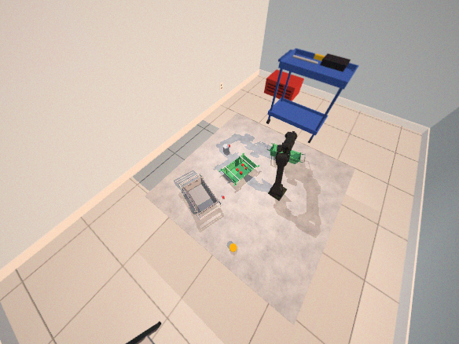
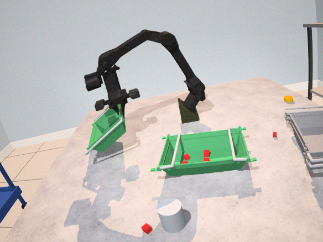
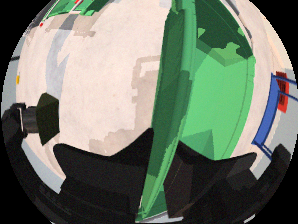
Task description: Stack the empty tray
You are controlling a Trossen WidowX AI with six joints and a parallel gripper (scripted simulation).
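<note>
Now: the green tray 80 mm to the right of my gripper tip. Round my gripper tip: disc 810 mm to the left, 90 mm below, 50 mm ahead.
</note>
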